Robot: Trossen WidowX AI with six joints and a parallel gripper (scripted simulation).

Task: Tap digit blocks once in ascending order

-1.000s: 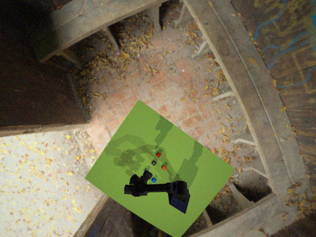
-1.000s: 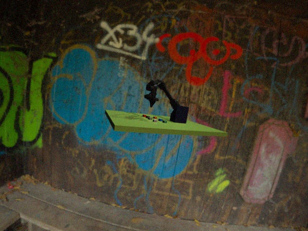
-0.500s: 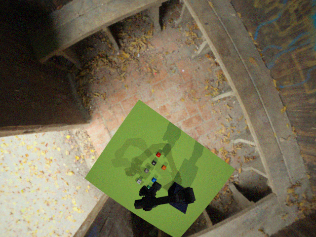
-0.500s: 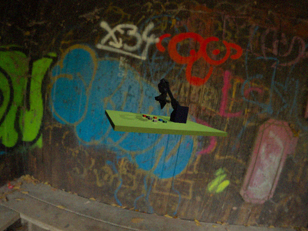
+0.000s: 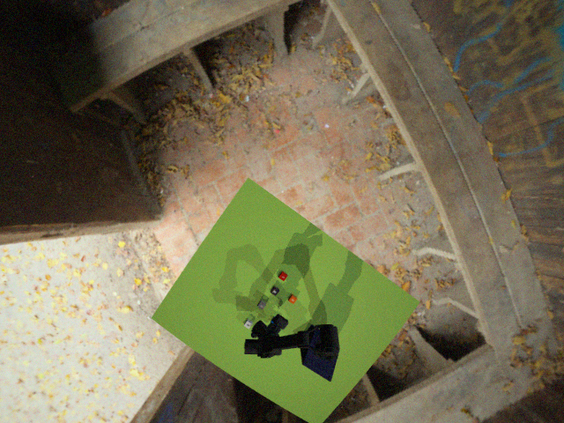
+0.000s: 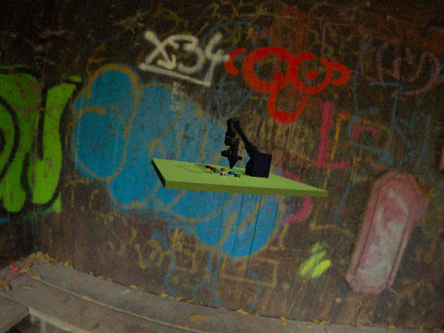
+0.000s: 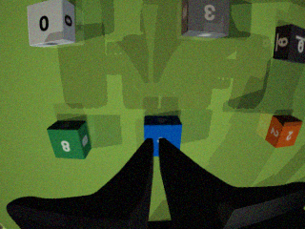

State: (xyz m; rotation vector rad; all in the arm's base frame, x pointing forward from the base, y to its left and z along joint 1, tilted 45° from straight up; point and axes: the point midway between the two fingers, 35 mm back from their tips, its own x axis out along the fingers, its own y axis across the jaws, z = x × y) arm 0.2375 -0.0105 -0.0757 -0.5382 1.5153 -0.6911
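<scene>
Right now my gripper tip is 30 mm above the blue block, 10 mm to the left of it and 10 mm past it. Round my gripper tip: grey block 90 mm ahead, 50 mm to the right, 30 mm below; then white block 90 mm ahead, 80 mm to the left, 30 mm below; then green block 80 mm to the left, 30 mm below, 10 mm behind.
</scene>
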